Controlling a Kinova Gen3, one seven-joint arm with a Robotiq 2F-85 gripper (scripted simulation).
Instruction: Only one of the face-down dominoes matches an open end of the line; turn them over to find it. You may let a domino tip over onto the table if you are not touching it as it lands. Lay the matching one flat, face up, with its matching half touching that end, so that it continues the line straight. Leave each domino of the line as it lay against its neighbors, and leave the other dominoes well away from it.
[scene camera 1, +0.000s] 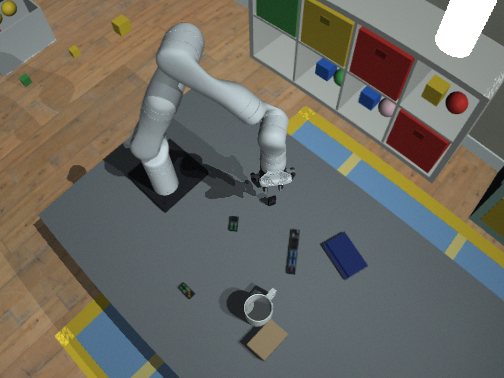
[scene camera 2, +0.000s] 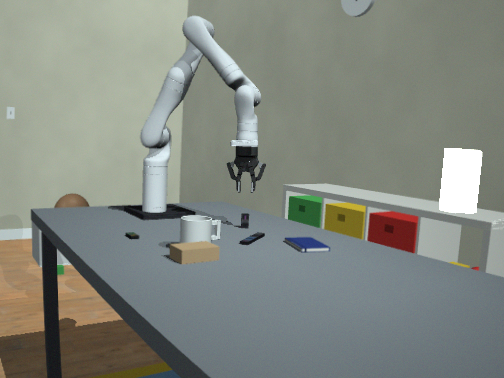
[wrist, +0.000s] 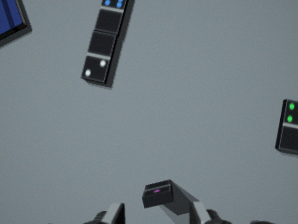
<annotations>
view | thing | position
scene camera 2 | my gripper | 245, 192
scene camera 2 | white mug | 190, 231
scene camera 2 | cardboard box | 193, 252
</annotations>
